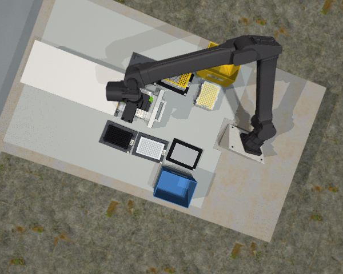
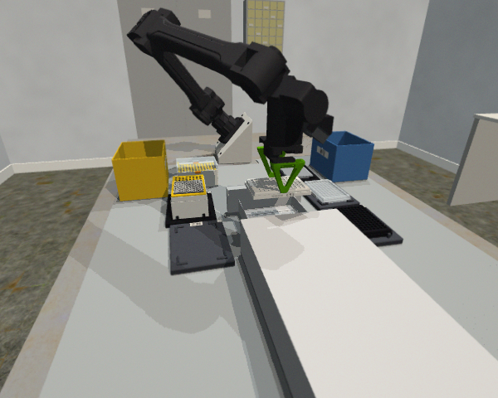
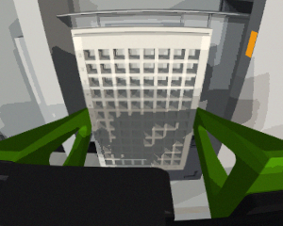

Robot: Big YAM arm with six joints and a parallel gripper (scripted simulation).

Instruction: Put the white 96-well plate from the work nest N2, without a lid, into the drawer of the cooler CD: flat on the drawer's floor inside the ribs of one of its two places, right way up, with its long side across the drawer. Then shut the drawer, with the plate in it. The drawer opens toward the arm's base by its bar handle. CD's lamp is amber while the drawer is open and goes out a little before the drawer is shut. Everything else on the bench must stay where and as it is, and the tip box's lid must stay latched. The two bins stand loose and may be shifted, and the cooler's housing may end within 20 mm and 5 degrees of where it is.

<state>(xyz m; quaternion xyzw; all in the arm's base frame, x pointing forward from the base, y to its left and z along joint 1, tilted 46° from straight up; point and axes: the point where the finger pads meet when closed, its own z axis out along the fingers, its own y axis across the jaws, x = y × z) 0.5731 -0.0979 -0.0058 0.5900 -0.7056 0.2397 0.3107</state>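
Right now my hand is 4 cm short of the cooler's drawer, 1 cm to the left of it and 9 cm above it. Round my hand: white 96-well plate (1 cm below); cooler CD (17 cm ahead, 2 cm to the right, 8 cm below); black plate (7 cm ahead, 19 cm to the left, 10 cm below).
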